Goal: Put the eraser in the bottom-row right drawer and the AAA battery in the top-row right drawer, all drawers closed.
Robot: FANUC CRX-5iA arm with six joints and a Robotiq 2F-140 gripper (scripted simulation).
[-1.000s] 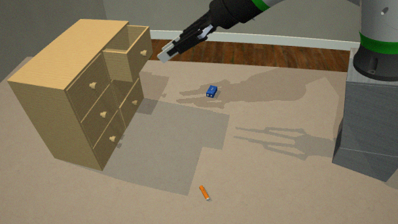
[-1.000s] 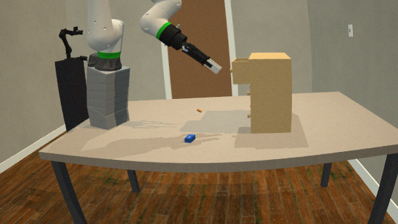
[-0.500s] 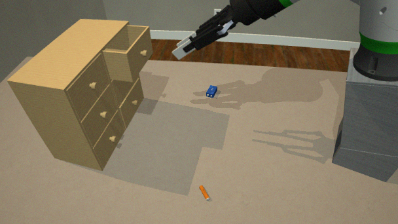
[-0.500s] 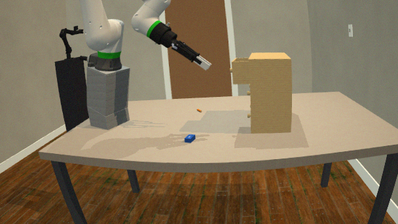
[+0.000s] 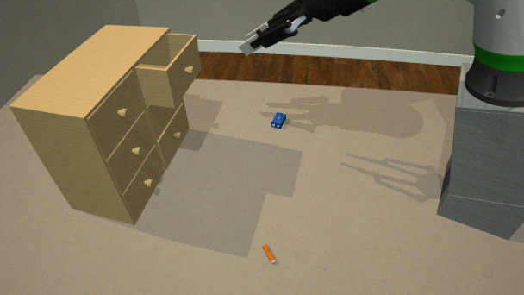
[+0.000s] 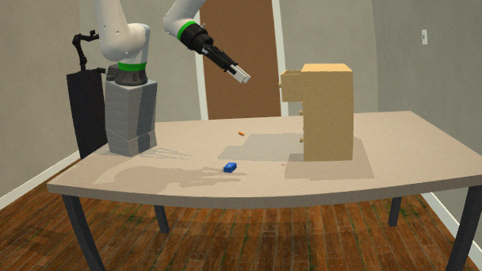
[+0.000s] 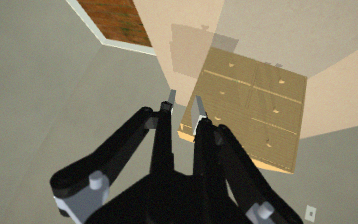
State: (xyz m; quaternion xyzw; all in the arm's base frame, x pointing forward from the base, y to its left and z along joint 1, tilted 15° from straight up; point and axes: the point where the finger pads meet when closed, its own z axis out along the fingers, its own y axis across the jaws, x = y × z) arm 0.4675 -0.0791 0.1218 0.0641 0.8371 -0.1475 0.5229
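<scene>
My gripper is now 80 mm past the orange AAA battery, 310 mm to the right of it and 300 mm above it. The rest, counted from my hand: white eraser: 330 mm ahead, 100 mm to the left, 290 mm below; then small blue block: 30 mm behind, 80 mm to the right, 290 mm below.
</scene>
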